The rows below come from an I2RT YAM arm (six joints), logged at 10 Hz.
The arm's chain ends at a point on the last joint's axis. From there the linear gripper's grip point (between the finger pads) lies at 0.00 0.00 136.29 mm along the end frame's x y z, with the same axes.
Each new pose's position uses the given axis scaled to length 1; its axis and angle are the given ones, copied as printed.
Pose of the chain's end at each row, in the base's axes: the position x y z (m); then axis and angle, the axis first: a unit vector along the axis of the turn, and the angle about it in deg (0 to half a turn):
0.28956 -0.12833 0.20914 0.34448 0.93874 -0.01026 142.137
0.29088 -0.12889 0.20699 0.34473 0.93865 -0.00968 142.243
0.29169 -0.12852 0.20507 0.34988 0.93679 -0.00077 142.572
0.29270 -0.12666 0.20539 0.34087 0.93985 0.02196 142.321
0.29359 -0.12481 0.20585 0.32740 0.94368 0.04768 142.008
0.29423 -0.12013 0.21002 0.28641 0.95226 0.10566 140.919
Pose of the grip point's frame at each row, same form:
0.36722 -0.15950 0.10157 0.34448 0.93874 -0.01026 142.137
0.36840 -0.15988 0.09926 0.34473 0.93865 -0.00968 142.243
0.36922 -0.15768 0.09684 0.34988 0.93679 -0.00077 142.572
0.37282 -0.15002 0.09764 0.34087 0.93985 0.02196 142.321
0.37656 -0.14131 0.09899 0.32740 0.94368 0.04768 142.008
0.38337 -0.12038 0.10693 0.28641 0.95226 0.10566 140.919

